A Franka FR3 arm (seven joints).
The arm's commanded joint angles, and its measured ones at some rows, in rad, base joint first. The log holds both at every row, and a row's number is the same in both.
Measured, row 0:
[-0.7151, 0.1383, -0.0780, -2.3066, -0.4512, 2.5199, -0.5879]
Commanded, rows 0 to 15:
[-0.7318, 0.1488, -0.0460, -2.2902, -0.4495, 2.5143, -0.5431]
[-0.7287, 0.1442, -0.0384, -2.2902, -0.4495, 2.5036, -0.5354]
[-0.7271, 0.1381, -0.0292, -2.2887, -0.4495, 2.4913, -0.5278]
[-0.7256, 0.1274, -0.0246, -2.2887, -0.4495, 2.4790, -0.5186]
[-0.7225, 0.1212, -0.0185, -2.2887, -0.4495, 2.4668, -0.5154]
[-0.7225, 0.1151, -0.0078, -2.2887, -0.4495, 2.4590, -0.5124]
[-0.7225, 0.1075, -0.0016, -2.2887, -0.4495, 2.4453, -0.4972]
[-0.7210, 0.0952, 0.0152, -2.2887, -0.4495, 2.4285, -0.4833]
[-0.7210, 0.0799, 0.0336, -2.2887, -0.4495, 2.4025, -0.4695]
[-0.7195, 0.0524, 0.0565, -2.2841, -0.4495, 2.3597, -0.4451]
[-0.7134, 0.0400, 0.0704, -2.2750, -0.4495, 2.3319, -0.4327]
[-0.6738, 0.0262, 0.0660, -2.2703, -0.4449, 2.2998, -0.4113]
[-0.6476, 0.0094, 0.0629, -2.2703, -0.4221, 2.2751, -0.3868]
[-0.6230, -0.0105, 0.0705, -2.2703, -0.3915, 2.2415, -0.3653]
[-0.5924, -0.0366, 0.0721, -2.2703, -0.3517, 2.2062, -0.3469]
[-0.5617, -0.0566, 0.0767, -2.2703, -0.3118, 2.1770, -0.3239]
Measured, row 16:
[-0.6445, 0.0149, 0.0694, -2.2687, -0.4036, 2.2794, -0.3910]
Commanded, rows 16 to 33:
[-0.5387, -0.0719, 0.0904, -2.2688, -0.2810, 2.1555, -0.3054]
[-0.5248, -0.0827, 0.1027, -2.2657, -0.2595, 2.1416, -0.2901]
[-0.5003, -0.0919, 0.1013, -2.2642, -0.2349, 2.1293, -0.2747]
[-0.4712, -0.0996, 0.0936, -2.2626, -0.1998, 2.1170, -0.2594]
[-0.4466, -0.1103, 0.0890, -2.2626, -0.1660, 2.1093, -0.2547]
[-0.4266, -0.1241, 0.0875, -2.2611, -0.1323, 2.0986, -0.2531]
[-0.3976, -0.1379, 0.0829, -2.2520, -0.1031, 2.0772, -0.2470]
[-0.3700, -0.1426, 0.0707, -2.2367, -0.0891, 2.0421, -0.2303]
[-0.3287, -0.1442, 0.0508, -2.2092, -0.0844, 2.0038, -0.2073]
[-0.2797, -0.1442, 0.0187, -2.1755, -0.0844, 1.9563, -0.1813]
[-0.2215, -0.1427, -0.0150, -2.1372, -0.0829, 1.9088, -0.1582]
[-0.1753, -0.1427, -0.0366, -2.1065, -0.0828, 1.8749, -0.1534]
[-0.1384, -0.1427, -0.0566, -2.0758, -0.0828, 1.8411, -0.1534]
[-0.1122, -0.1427, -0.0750, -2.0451, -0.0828, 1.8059, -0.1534]
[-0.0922, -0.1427, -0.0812, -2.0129, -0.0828, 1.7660, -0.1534]
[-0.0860, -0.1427, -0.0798, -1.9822, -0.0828, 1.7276, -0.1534]
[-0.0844, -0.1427, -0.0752, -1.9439, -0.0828, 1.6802, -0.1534]
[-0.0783, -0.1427, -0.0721, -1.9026, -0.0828, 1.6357, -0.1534]
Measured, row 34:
[-0.1085, -0.1509, -0.0574, -2.0170, -0.1012, 1.7663, -0.1608]
